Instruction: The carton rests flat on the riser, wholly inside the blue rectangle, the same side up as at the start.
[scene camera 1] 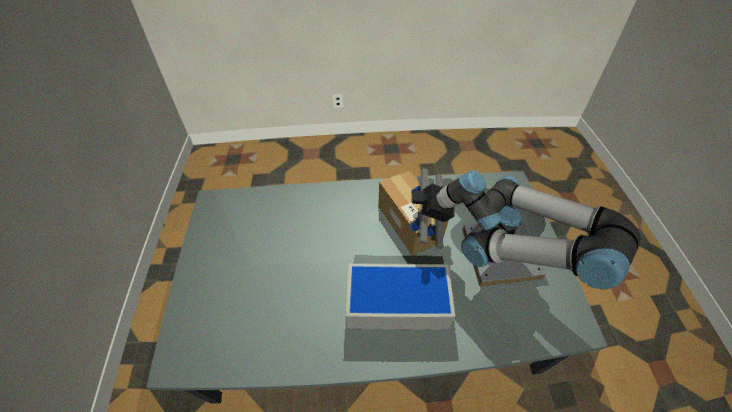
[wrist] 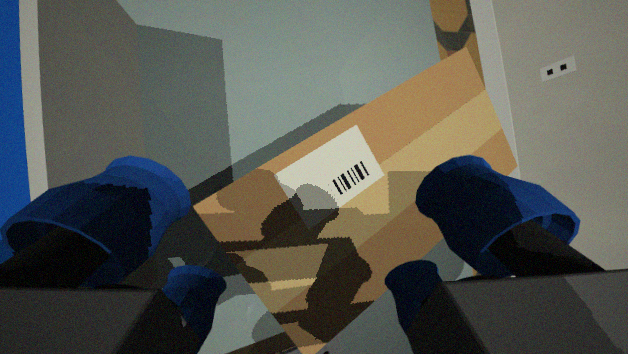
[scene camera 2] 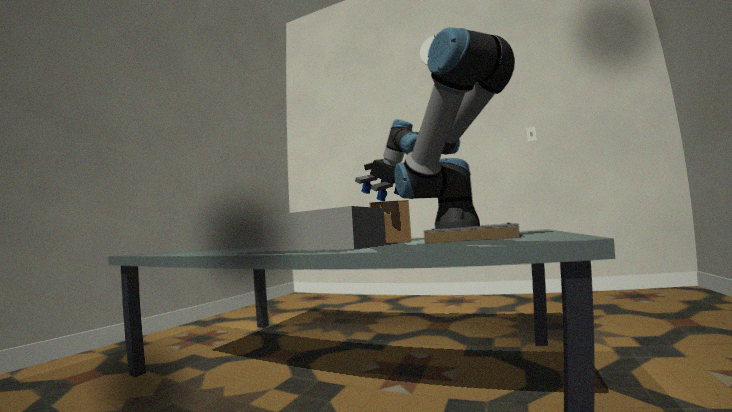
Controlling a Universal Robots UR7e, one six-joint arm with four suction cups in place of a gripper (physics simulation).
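Pixels of known places: hand at its tool point: [wrist: 306, 244] [scene camera 2: 382, 192]; arm's base at its link origin: [scene camera 2: 457, 227].
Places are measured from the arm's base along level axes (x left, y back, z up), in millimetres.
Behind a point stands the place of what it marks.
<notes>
The brown carton [scene camera 1: 404, 232] @[x -10, y -358, z 31 mm] [scene camera 2: 402, 220] @[x -13, y -217, z 40 mm] [wrist: 430, 115] @[x -149, y -398, z 117 mm] stands on the table behind the riser, turned at an angle to it. A tape strip and a white barcode label [wrist: 325, 160] @[x -42, y -352, z 117 mm] show on its top. My gripper [scene camera 1: 425, 212] @[x -18, y -301, z 157 mm] [scene camera 2: 381, 190] @[x -18, y -301, z 157 mm] [wrist: 305, 235] @[x -18, y -301, z 157 mm] is open, with its blue cups tilted a little above the carton's top; no carton hangs from them. The light riser [scene camera 1: 399, 322] @[x 368, y -357, z 30 mm] [scene camera 2: 322, 227] @[x 361, y -281, z 27 mm] [wrist: 85, 100] @[x 172, y -410, z 43 mm] stands in front. Its blue rectangle [scene camera 1: 389, 289] @[x 272, y -400, z 80 mm] [wrist: 9, 100] @[x 190, y -394, z 80 mm] bears no carton, and cup shadows fall on its back right part.
The arm's base plate [scene camera 1: 512, 278] @[x 142, y 75, z -4 mm] [scene camera 2: 471, 233] @[x 139, y 89, z -19 mm] is on the table, right of the carton and riser in scene camera 1. The arm bends out to the right there. The table [scene camera 1: 245, 307] @[x 354, y -928, z -40 mm] [scene camera 2: 573, 249] @[x 399, y 358, z -55 mm] extends left, and its back edge runs close behind the carton.
</notes>
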